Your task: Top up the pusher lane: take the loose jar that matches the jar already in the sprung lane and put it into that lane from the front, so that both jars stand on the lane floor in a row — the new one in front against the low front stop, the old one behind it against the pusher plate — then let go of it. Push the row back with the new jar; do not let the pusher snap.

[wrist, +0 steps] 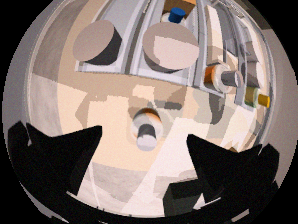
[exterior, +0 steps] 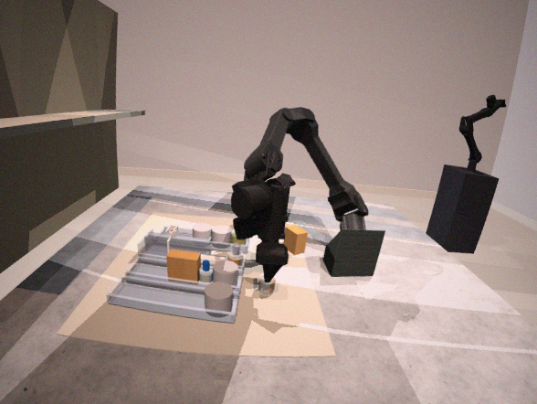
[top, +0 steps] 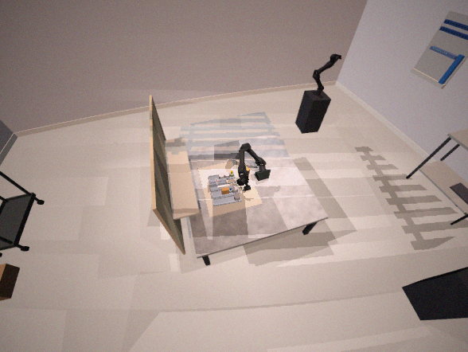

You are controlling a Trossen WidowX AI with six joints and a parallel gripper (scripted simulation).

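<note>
Right now my gripper tip is 200 mm short of the orange box and 20 mm above it.
</note>
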